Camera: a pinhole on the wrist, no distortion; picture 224 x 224 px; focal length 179.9 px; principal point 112.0 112.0 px. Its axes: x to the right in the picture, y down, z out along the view. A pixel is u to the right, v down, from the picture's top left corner.
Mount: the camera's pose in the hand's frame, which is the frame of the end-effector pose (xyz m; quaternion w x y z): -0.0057 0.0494 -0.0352 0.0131 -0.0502 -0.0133 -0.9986
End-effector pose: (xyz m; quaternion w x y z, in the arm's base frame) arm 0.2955 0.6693 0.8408 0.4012 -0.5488 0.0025 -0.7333
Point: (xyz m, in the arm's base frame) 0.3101 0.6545 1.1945
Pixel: outside the picture
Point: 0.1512 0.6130 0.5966
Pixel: behind the camera
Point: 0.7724 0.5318 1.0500
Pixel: 43.4 30.3
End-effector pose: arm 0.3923 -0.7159 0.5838 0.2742 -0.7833 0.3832 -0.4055
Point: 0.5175 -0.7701 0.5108
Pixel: 63.0 130.9
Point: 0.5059 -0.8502 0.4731
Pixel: 19.0 56.8
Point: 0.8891 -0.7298 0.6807
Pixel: outside the picture
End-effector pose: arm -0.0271 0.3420 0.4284 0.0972 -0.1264 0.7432 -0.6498
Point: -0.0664 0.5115 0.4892
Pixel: behind the camera
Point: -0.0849 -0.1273 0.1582
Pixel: 57.9 61.5
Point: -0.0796 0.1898 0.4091
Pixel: 23.9 166.9
